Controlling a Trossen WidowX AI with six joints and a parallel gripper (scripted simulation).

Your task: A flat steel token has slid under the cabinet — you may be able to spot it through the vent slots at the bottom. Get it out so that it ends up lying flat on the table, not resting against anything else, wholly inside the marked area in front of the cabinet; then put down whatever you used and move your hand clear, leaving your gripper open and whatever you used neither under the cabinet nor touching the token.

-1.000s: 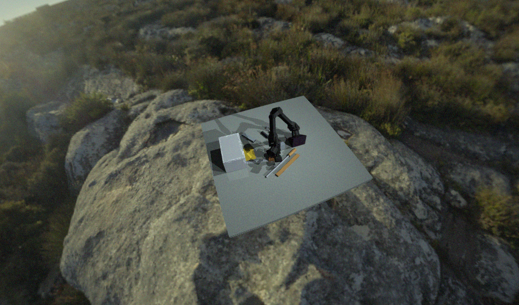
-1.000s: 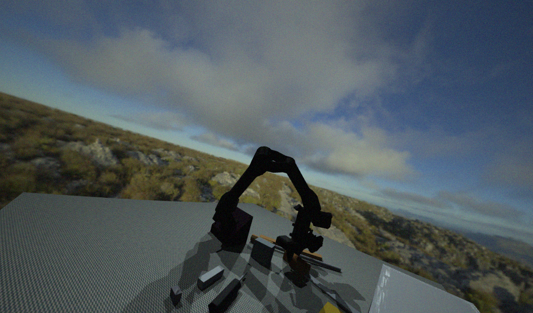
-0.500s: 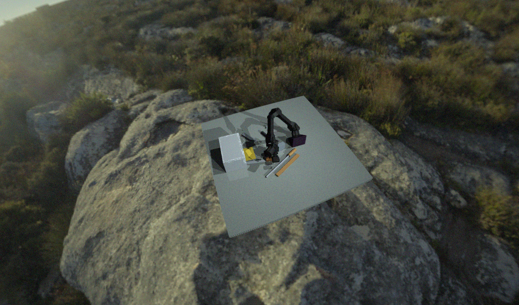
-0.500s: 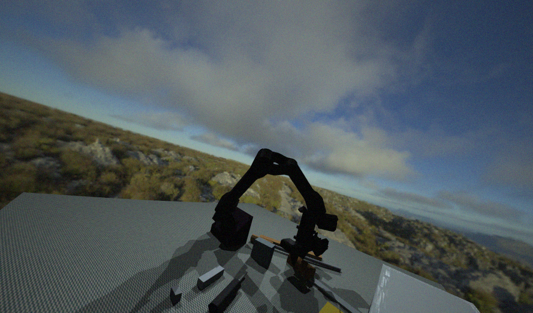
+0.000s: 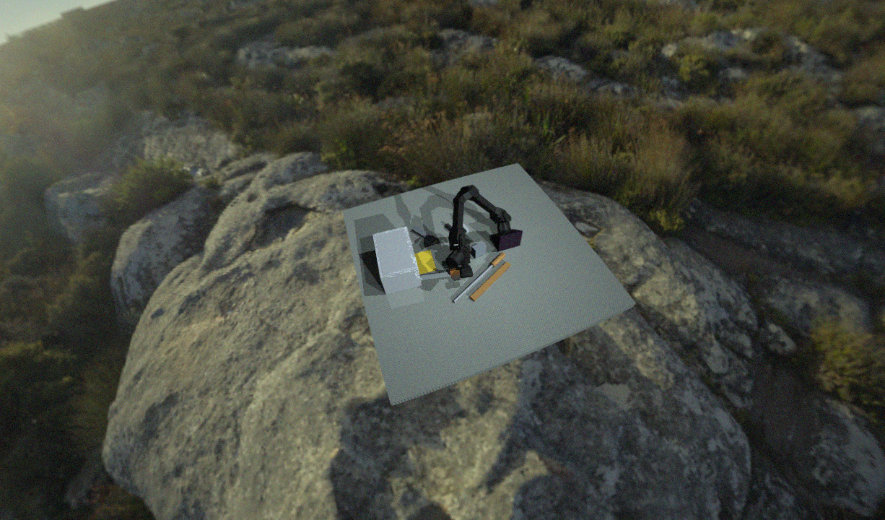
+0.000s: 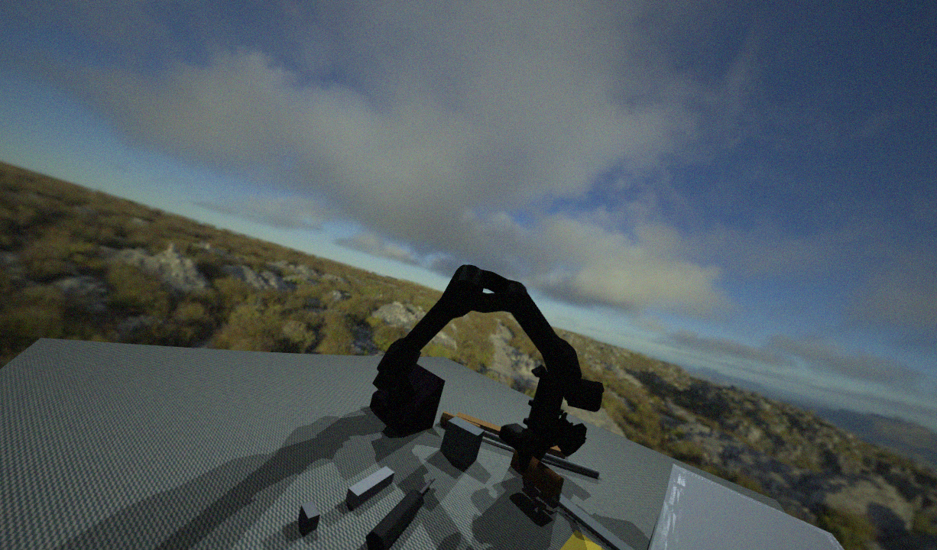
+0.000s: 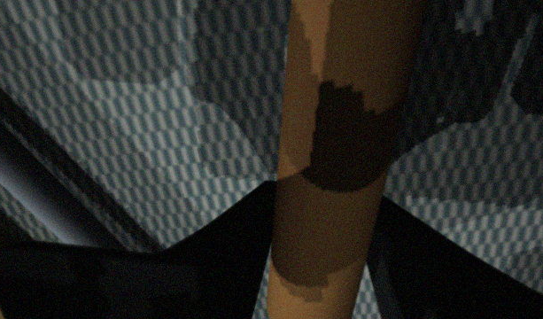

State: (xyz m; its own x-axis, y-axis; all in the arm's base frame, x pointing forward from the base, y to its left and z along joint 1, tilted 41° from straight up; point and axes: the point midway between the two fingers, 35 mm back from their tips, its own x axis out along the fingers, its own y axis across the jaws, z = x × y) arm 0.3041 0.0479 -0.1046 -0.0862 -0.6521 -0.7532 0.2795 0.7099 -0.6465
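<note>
The wooden stick lies 110 mm to the left of my gripper tip and 100 mm behind it. From my gripper tip the other things lie so: grey bar (290 mm to the right, 140 mm behind); then grey block (130 mm behind, 80 mm to the right, 20 mm above); then small grey cube (390 mm to the right, 130 mm behind).
</note>
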